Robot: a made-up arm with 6 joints.
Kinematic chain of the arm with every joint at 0, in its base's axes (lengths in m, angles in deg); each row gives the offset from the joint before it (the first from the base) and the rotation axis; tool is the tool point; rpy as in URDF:
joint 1: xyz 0 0 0.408 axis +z
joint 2: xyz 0 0 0 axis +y
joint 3: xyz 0.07 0 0.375 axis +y
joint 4: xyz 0.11 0 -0.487 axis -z
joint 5: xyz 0 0 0 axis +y
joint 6: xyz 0.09 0 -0.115 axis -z
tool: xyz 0 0 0 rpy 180 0 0
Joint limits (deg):
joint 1: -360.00..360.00
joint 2: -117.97..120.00
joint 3: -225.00..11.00
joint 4: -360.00..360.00
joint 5: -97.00..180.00
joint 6: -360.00..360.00
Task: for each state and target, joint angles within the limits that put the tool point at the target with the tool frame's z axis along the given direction. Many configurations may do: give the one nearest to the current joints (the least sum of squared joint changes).
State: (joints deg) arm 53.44 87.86 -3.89 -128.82 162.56 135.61
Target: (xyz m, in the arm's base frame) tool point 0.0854 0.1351 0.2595 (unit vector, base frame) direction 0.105 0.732 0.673
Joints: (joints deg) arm 81.92 42.48 5.15 -133.35 179.91 135.61
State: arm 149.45 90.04 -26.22 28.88 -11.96 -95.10
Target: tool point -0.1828 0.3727 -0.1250 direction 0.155 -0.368 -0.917
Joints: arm 117.43 63.08 -51.87 8.56 12.39 -95.10
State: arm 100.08 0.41 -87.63 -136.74 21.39 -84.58
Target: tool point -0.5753 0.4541 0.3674 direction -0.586 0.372 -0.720
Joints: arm 136.26 30.66 -84.20 -142.01 -12.80 -84.58
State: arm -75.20 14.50 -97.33 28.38 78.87 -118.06
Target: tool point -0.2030 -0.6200 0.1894 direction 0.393 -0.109 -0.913
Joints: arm -108.03 31.04 -59.45 42.14 37.39 -118.06
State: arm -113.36 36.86 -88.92 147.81 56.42 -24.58
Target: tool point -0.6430 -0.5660 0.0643 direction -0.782 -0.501 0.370
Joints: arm -137.57 70.08 -100.39 189.18 81.81 -24.58
